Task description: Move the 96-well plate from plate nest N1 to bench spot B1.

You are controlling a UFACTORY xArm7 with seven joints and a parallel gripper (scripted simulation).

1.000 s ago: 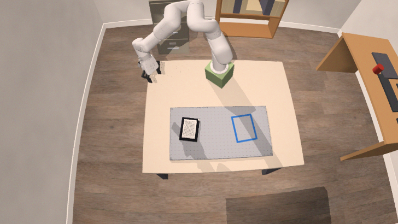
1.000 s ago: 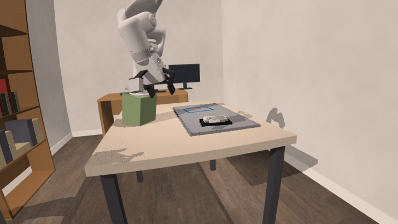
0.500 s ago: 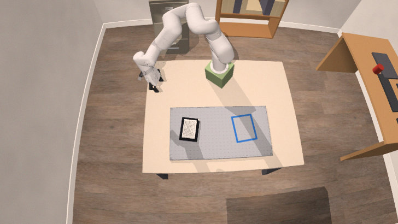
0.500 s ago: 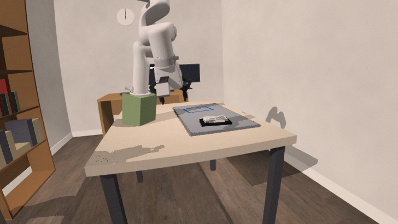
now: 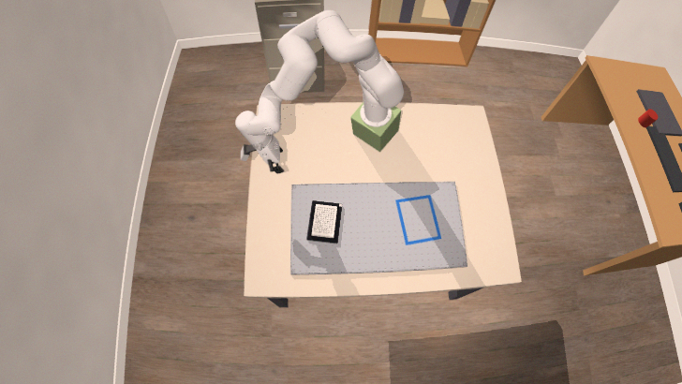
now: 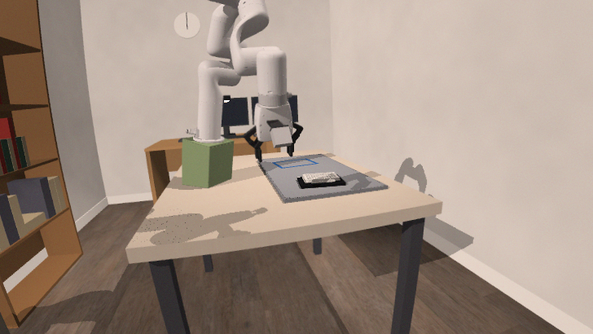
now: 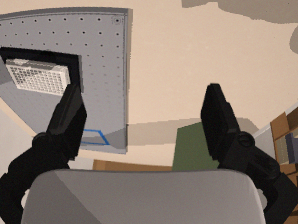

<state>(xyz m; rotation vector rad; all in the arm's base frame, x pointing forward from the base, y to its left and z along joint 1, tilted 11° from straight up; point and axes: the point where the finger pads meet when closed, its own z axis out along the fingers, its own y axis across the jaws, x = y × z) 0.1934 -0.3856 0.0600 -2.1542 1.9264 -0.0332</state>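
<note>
Now: the white 96-well plate 200 mm ahead of my hand, 160 mm to the left of it and 130 mm below it. The rest, counted from my hand: black plate nest N1 (200 mm ahead, 160 mm to the left, 150 mm below).
</note>
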